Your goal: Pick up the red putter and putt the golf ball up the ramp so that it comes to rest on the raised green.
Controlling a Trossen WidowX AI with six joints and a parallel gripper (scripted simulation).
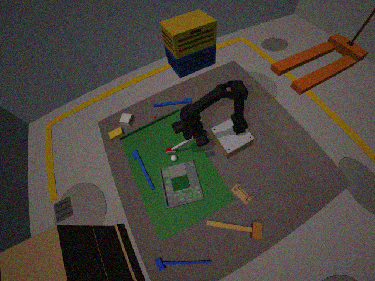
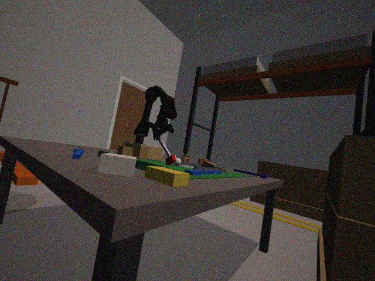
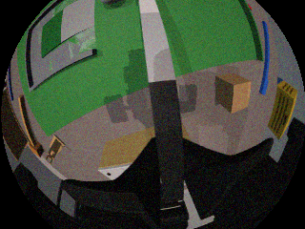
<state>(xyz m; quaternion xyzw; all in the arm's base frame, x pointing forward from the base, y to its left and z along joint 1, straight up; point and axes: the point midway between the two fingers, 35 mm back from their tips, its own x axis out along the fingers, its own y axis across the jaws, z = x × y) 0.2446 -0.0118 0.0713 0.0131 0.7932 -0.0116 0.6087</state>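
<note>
Now: the red putter 11 cm ahead of my gripper tip and 3 cm below it. Round my gripper tip: tan block: 17 cm to the right, 10 cm below, 1 cm behind; white golf ball: 20 cm ahead, 10 cm below, 4 cm to the left; green mat: 24 cm ahead, 12 cm below, 8 cm to the left.
</note>
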